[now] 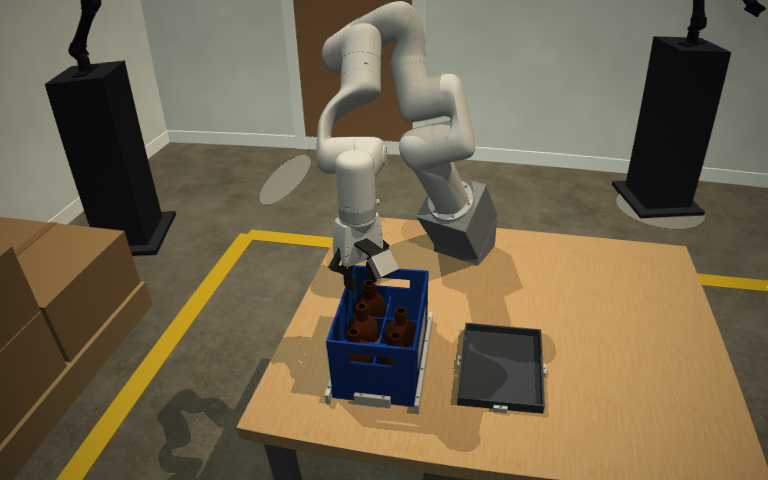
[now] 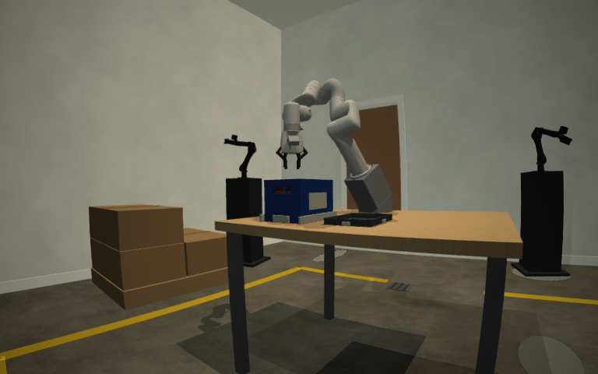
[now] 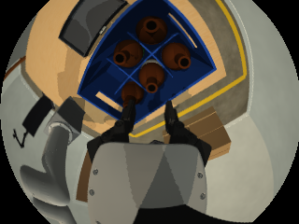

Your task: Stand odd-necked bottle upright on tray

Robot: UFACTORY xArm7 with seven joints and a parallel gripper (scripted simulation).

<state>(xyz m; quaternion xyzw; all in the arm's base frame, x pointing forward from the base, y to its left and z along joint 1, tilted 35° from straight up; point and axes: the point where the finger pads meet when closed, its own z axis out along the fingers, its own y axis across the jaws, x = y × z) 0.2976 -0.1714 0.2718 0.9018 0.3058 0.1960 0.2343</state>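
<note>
Right now my hand is 160 mm above the glass bottle. Round my hand: brown bottle: 80 mm behind, 20 mm to the left, 160 mm below; then dark tray: 70 mm ahead, 320 mm to the left, 230 mm below; then blue crate: 10 mm ahead, 40 mm to the left, 160 mm below.
</note>
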